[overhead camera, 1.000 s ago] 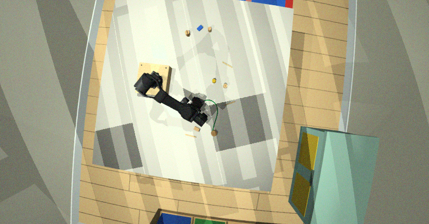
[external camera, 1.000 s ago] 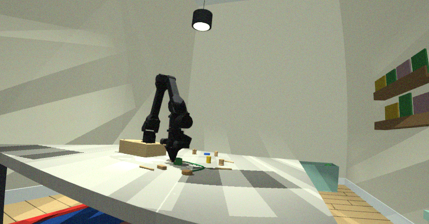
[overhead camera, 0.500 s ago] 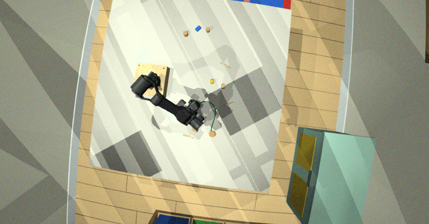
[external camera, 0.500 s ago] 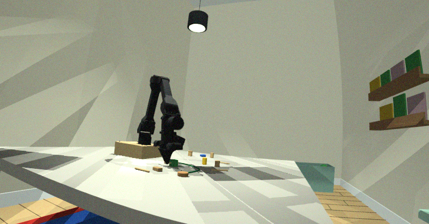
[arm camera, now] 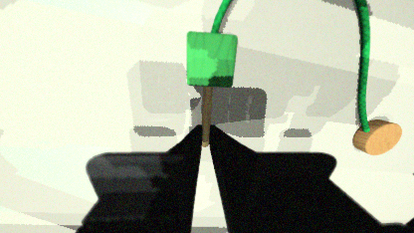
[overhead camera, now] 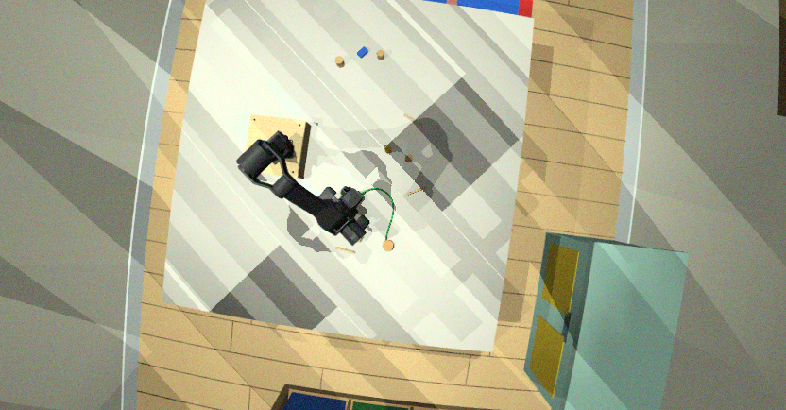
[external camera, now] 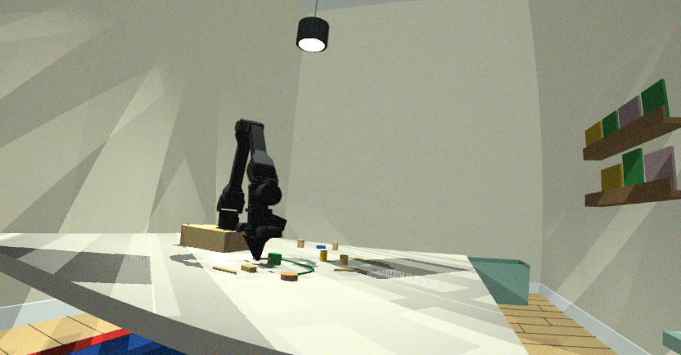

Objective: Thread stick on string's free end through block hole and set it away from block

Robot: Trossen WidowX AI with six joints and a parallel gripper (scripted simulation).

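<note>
Right now my gripper tip is 40 mm to the right of the green block and 40 mm short of it. The rest, counted from my gripper tip: yellow cylinder 210 mm to the left, 150 mm ahead, 10 mm above; then wooden block 110 mm to the right, 20 mm ahead; then round wooden button 140 mm to the right, 140 mm ahead.
</note>
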